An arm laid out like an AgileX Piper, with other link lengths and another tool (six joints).
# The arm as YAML. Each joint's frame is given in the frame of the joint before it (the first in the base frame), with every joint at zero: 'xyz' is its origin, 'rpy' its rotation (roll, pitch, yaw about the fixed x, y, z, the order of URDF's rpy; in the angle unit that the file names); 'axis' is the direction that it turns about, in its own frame. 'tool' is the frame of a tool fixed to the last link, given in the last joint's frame.
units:
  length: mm
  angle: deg
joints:
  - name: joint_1
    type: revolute
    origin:
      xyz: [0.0, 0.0, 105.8]
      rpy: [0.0, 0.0, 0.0]
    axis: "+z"
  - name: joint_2
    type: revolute
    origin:
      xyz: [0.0, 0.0, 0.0]
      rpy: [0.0, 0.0, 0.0]
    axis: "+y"
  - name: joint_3
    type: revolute
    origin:
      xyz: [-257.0, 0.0, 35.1]
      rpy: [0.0, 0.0, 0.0]
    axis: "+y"
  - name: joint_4
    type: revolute
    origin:
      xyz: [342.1, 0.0, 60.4]
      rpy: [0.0, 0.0, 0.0]
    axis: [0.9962, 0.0, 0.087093]
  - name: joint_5
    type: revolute
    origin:
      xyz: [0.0, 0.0, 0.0]
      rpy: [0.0, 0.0, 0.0]
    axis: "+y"
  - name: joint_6
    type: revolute
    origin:
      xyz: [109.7, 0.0, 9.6]
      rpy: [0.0, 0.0, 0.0]
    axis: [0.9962, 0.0, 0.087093]
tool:
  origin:
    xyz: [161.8, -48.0, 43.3]
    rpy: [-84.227, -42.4, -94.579]
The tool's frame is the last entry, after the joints.
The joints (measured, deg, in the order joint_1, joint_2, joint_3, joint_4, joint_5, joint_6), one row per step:
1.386 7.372 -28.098 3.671 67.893 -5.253
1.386 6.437 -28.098 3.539 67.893 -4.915
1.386 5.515 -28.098 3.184 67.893 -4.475
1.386 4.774 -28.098 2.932 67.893 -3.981
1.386 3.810 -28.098 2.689 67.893 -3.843
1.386 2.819 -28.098 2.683 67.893 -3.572
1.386 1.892 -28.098 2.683 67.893 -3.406
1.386 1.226 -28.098 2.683 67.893 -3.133
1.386 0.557 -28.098 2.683 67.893 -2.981
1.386 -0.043 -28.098 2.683 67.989 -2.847
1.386 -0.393 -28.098 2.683 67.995 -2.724
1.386 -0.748 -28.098 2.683 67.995 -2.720
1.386 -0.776 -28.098 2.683 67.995 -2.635
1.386 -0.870 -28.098 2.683 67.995 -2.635
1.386 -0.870 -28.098 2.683 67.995 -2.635
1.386 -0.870 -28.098 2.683 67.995 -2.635
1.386 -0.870 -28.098 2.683 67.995 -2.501
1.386 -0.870 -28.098 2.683 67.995 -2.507
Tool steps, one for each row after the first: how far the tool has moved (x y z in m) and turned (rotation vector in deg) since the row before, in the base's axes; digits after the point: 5 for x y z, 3 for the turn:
-0.00158 -0.00079 0.00433 0.156 -0.912 -0.283
-0.00171 -0.00180 0.00429 0.039 -0.897 -0.449
-0.00149 -0.00138 0.00332 0.173 -0.713 -0.435
-0.00175 -0.00116 0.00458 -0.083 -0.960 -0.204
-0.00189 -0.00022 0.00446 0.232 -0.974 -0.170
-0.00180 -0.00013 0.00419 0.154 -0.916 -0.100
-0.00140 -0.00018 0.00289 0.235 -0.649 -0.162
-0.00138 -0.00011 0.00297 0.139 -0.659 -0.089
-0.00149 -0.00010 0.00224 0.119 -0.496 -0.073
-0.00078 -0.00008 0.00148 0.109 -0.336 -0.070
-0.00074 -0.00002 0.00161 0.012 -0.355 -0.002
-0.00009 -0.00005 0.00007 0.071 -0.023 -0.048
-0.00020 0.00000 0.00043 0.002 -0.094 0.000
0.00000 0.00000 0.00000 0.000 0.000 0.000
0.00000 0.00000 0.00000 0.000 0.000 0.000
-0.00006 -0.00007 -0.00009 0.111 0.008 -0.075
0.00000 0.00000 0.00000 -0.005 0.000 0.003

